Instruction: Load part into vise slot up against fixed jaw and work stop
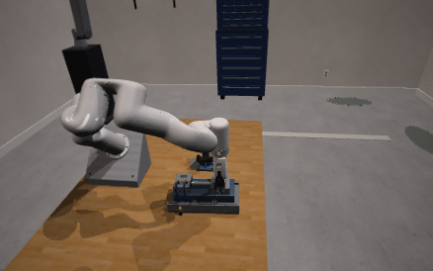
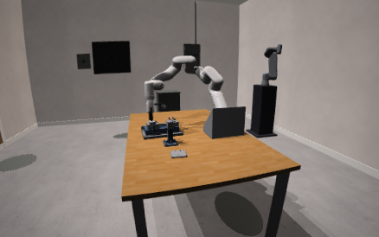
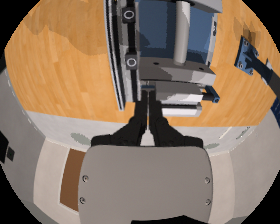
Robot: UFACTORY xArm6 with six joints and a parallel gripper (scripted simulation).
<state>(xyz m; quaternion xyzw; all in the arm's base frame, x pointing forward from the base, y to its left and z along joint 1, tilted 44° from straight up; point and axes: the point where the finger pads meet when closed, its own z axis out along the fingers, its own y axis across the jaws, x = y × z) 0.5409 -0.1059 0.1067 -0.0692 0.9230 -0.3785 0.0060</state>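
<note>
My hand is 40 mm to the right of the part and 20 mm above it. The rest, counted from my hand: air cylinder: 170 mm behind, 40 mm below, 20 mm to the left; air cylinder rod: 90 mm behind, 40 mm below, 30 mm to the left.
</note>
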